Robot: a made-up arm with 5 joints.
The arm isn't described. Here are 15 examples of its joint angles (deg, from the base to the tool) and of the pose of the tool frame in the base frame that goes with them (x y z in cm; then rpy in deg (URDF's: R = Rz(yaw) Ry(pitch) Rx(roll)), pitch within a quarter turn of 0, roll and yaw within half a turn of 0).
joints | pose
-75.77 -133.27 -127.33 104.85 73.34 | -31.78 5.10 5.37 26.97 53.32 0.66
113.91 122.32 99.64 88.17 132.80 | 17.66 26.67 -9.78 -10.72 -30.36 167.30
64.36 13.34 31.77 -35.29 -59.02 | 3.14 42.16 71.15 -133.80 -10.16 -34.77
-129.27 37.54 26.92 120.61 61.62 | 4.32 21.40 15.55 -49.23 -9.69 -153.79
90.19 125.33 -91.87 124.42 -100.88 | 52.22 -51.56 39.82 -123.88 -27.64 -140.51
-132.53 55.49 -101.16 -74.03 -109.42 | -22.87 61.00 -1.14 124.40 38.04 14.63
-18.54 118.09 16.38 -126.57 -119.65 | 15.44 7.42 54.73 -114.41 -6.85 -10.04
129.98 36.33 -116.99 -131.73 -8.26 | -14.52 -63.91 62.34 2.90 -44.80 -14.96
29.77 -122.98 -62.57 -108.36 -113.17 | 0.81 41.80 -6.84 -25.26 34.03 149.93
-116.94 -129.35 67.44 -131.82 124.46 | -12.08 -9.82 29.82 -86.78 -18.58 -115.90
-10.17 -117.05 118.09 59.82 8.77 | -62.51 -1.81 -21.41 141.75 27.95 -6.57
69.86 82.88 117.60 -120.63 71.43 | -1.24 41.20 11.35 -118.25 -2.05 27.91
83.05 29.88 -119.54 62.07 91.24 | 37.83 -22.38 28.94 28.75 36.65 142.96
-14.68 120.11 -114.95 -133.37 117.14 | -5.33 37.38 -6.67 -110.16 26.51 57.29
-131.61 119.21 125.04 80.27 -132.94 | -23.43 -56.81 56.90 -146.94 19.33 149.49
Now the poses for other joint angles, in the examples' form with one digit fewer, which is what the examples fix.
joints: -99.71 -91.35 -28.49 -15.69 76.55
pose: -49.6 40.2 38.3 35.7 64.8 -133.0
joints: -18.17 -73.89 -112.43 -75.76 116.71
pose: -10.9 -30.3 -33.2 -148.3 -9.2 -165.9
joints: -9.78 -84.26 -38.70 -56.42 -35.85
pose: -46.5 64.8 15.9 -10.6 -14.7 -144.3
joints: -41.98 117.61 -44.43 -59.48 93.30
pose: 22.1 32.4 -35.9 173.3 -48.3 26.6
